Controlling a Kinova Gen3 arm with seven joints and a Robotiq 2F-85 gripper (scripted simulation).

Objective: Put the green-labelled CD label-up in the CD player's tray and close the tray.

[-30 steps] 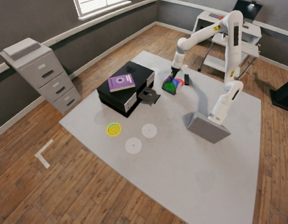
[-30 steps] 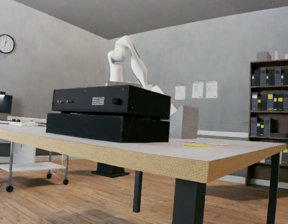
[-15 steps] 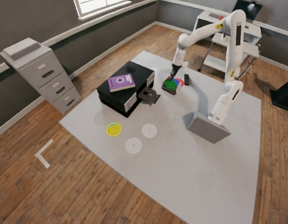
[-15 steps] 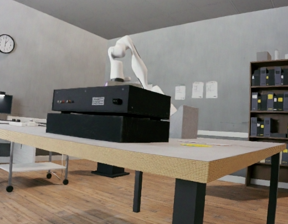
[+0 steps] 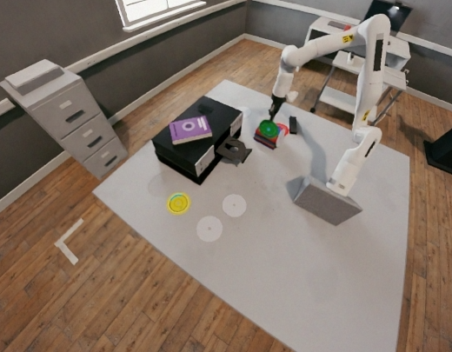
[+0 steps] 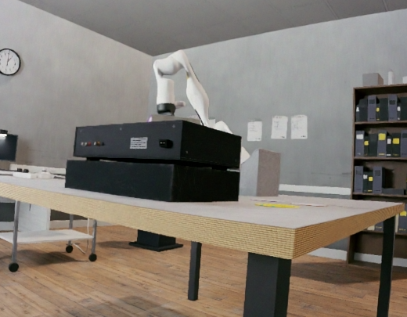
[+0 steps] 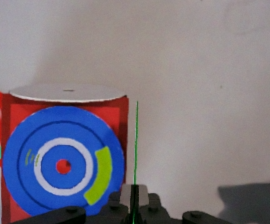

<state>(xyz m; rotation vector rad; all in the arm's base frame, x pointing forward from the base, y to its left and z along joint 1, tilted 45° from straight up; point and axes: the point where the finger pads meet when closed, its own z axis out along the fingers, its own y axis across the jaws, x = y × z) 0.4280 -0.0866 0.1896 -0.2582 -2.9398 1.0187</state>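
Right now the CD is 80 mm below my hand and 10 mm to the left of it. Also, from my hand: purple book (330 mm ahead, 280 mm to the left, 10 mm below); black block (260 mm to the right, 210 mm below, 110 mm behind).
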